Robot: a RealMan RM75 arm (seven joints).
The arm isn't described. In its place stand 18 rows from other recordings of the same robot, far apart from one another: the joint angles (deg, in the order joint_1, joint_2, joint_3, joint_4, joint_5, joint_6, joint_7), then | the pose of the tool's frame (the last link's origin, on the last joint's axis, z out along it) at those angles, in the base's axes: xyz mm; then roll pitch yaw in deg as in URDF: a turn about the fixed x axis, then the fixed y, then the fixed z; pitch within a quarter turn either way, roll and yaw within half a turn.
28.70 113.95 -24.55 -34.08 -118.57 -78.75 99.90 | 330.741 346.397 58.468 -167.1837 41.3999 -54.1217
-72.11 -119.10 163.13 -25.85 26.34 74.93 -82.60 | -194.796 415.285 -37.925 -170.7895 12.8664 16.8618
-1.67 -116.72 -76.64 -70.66 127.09 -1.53 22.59 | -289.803 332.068 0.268 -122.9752 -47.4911 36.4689
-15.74 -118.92 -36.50 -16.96 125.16 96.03 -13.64 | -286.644 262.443 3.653 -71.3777 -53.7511 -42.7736
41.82 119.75 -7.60 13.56 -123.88 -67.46 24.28 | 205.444 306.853 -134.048 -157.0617 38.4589 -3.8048
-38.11 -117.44 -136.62 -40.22 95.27 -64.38 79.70 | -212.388 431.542 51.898 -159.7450 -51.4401 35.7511
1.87 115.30 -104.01 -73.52 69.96 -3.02 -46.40 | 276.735 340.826 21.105 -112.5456 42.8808 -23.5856
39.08 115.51 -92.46 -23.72 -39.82 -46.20 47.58 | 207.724 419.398 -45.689 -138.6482 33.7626 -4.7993
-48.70 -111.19 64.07 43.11 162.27 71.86 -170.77 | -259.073 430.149 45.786 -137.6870 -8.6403 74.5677
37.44 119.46 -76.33 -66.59 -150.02 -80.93 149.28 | 199.824 375.593 -12.712 -151.7993 -7.1224 -48.2005
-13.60 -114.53 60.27 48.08 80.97 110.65 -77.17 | -243.816 245.352 51.279 178.2027 -48.5983 13.6706
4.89 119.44 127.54 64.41 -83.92 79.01 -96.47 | 288.445 286.219 90.907 -140.2702 43.9835 -11.9919
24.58 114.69 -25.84 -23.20 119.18 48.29 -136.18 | 403.107 358.107 125.520 -86.9291 50.2877 -5.1519
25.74 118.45 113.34 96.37 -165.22 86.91 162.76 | 219.252 358.162 115.376 128.1929 -12.3769 124.3327
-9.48 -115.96 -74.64 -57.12 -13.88 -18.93 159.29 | -277.951 357.741 -2.557 -116.8322 -53.0316 21.1801
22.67 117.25 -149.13 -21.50 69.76 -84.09 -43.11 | 279.367 313.154 -0.936 -80.3895 4.3029 20.3958
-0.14 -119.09 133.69 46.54 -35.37 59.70 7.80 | -261.671 249.129 -63.170 -100.1490 -48.0278 -7.3330
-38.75 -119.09 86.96 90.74 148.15 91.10 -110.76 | -98.383 351.480 1.264 -166.7690 26.1562 -13.0050
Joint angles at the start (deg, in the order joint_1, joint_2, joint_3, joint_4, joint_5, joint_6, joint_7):
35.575, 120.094, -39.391, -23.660, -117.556, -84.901, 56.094
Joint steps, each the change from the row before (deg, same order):
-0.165, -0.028, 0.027, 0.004, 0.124, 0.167, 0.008
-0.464, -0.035, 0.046, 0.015, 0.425, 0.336, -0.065
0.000, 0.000, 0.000, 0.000, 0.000, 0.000, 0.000
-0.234, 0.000, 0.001, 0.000, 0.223, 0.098, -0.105
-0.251, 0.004, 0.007, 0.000, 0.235, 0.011, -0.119
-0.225, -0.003, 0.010, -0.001, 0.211, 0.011, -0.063
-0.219, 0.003, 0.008, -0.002, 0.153, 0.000, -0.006
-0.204, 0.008, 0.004, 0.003, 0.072, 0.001, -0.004
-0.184, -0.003, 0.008, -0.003, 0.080, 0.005, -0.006
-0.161, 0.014, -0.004, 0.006, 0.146, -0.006, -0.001
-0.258, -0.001, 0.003, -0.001, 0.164, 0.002, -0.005
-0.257, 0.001, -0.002, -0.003, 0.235, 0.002, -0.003
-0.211, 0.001, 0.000, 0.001, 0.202, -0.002, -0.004
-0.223, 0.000, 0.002, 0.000, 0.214, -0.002, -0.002
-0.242, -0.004, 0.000, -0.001, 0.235, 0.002, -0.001
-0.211, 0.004, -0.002, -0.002, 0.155, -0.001, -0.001
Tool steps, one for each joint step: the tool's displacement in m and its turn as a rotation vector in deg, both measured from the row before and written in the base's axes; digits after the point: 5 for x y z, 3 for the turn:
0.00114, -0.00011, 0.00033, 0.210, -0.017, -0.290
0.00269, -0.00063, 0.00069, 0.543, 0.093, -0.678
0.00000, 0.00000, 0.00000, 0.000, 0.000, 0.000
0.00114, -0.00051, 0.00024, 0.245, 0.078, -0.232
0.00106, -0.00073, 0.00027, 0.208, 0.144, -0.201
0.00098, -0.00063, 0.00029, 0.177, 0.135, -0.220
0.00098, -0.00073, 0.00019, 0.106, 0.117, -0.246
0.00100, -0.00083, 0.00003, 0.045, 0.061, -0.218
0.00093, -0.00067, 0.00014, 0.067, 0.054, -0.199
0.00061, -0.00057, 0.00006, 0.077, 0.124, -0.186
0.00120, -0.00090, 0.00022, 0.114, 0.118, -0.287
0.00107, -0.00079, 0.00029, 0.157, 0.168, -0.297
0.00086, -0.00065, 0.00024, 0.132, 0.148, -0.246
0.00092, -0.00068, 0.00027, 0.143, 0.157, -0.262
0.00101, -0.00072, 0.00033, 0.161, 0.164, -0.286
0.00092, -0.00074, 0.00017, 0.101, 0.113, -0.237

